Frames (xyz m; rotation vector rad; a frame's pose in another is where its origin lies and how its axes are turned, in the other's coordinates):
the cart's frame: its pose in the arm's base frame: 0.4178 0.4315 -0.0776 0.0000 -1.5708 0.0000
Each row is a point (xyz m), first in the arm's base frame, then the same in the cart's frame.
Working: the arm's base frame: its pose in the cart's frame: 0.0776 -0.4315 0.4178 0.0000 1.5708 0.0000

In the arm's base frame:
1: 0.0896 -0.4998 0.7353
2: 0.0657 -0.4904 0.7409
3: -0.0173 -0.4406 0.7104
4: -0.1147 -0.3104 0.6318
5: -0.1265 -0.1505 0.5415
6: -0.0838 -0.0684 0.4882
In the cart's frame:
1: 0.8129 -0.9313 0.3282
2: 0.8185 -0.9219 0.3521
3: 0.7880 -0.8721 0.4351
4: 0.7094 -0.7419 0.5325
5: 0.6191 -0.5820 0.5443
6: 0.5658 -0.4999 0.5016

